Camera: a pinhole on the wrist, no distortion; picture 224 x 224 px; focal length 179.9 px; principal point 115.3 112.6 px. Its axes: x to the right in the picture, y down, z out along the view. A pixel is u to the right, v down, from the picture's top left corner.
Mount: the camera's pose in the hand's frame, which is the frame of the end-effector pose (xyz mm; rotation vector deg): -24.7 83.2 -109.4 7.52 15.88 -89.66
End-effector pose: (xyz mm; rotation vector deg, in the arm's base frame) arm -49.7 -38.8 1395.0 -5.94 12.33 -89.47
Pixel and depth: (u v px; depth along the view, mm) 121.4 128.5 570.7
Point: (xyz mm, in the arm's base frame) -43.4 -146.8 1826.2
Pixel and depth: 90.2 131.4 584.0
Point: 56.3 -161.9 1843.1
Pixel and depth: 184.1 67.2 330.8
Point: -134.3 26.7 1605.7
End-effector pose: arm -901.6 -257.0 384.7 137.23 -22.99 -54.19
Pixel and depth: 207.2 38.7 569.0
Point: -1293.5 -21.2 64.0
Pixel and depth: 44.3 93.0 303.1
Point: -1081.8 -421.8 336.2
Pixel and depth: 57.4 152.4 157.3
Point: -927.1 -362.2 392.0
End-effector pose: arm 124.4 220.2 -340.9 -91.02 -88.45 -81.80
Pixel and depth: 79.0 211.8 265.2
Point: 206.8 392.3 -236.9
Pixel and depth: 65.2 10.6 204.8
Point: 263.3 252.6 -460.1
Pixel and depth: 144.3 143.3 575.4
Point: 93.4 670.1 -409.8
